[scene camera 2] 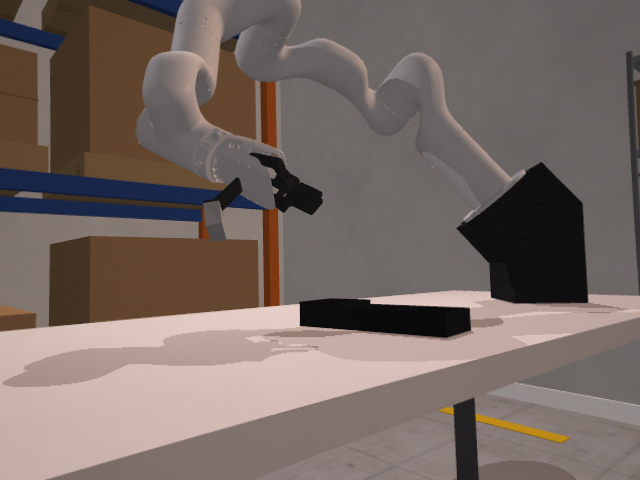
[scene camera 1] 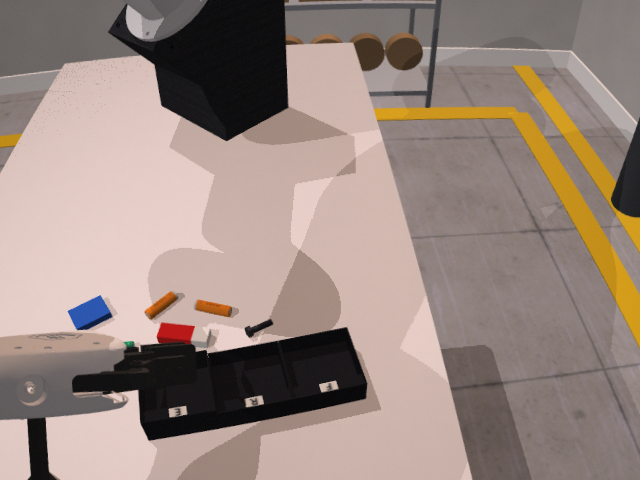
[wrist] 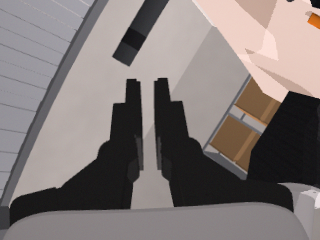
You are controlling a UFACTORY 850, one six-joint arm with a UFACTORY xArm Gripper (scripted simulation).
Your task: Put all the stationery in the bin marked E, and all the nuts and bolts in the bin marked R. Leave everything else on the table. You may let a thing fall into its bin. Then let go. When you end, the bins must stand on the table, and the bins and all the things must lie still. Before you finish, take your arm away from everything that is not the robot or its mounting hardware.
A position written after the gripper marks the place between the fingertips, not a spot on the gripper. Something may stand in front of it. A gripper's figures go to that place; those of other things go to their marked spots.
Scene:
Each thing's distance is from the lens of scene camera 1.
gripper (scene camera 1: 190, 361): 50 cm
black three-part bin tray (scene camera 1: 313, 361): 71 cm
blue block (scene camera 1: 93, 312): 81 cm
The marked spots on the black three-part bin tray and the blue block are 30 cm apart.

